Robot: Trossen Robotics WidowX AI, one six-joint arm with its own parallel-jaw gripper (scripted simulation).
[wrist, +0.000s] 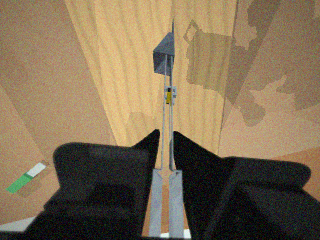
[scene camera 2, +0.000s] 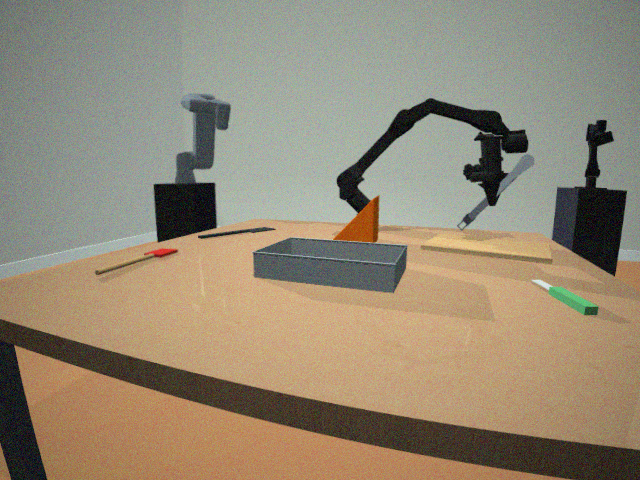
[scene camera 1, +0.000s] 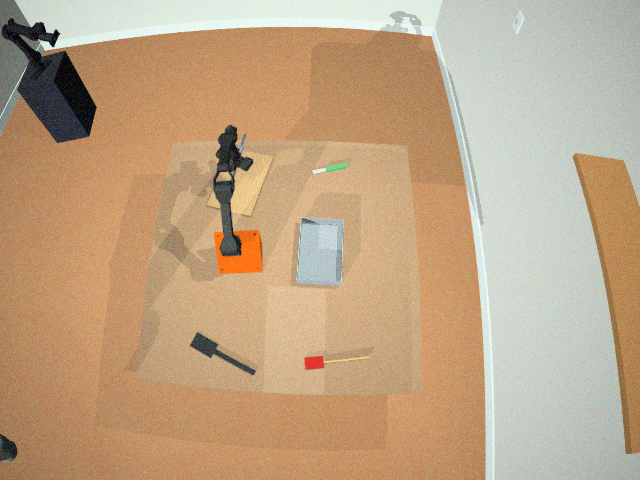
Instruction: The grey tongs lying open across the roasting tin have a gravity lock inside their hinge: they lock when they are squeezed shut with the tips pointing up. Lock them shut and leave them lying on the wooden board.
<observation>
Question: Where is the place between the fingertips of the gripper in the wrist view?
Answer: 165,134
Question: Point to a green-handled knife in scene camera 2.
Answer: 578,303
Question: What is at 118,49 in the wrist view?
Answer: A wooden board.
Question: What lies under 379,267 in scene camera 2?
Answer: A grey roasting tin.
</observation>
